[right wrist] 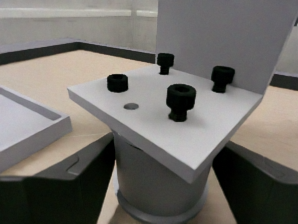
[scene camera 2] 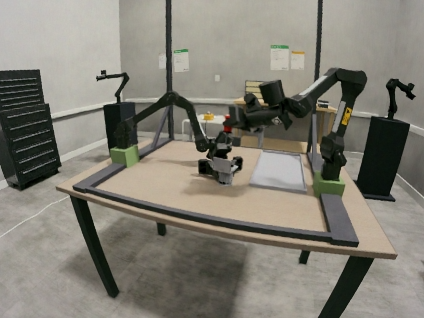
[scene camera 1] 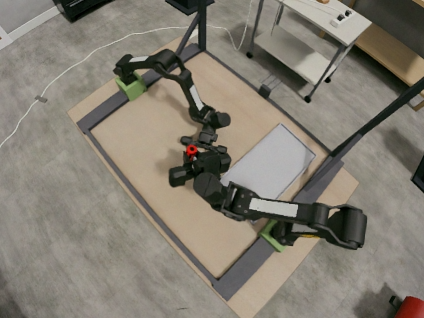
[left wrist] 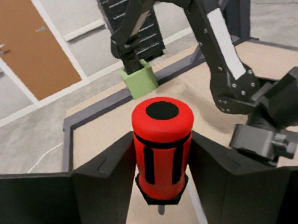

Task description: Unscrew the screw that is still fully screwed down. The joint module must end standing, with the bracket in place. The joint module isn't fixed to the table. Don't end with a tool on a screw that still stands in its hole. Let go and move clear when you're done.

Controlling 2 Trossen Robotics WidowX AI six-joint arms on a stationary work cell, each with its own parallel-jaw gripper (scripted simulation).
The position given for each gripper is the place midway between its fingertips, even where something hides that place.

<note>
In view: the left gripper (scene camera 1: 188,150), the right gripper (right wrist: 162,139), a shallow grey tray (scene camera 1: 274,164), a light grey bracket (right wrist: 251,44) and a black screw (right wrist: 180,98).
The shallow grey tray also shows in scene camera 2 (scene camera 2: 283,171). The left gripper is seen too in scene camera 2 (scene camera 2: 225,124) and in the left wrist view (left wrist: 160,137). The left wrist view does not show the shallow grey tray: it is out of frame.
</note>
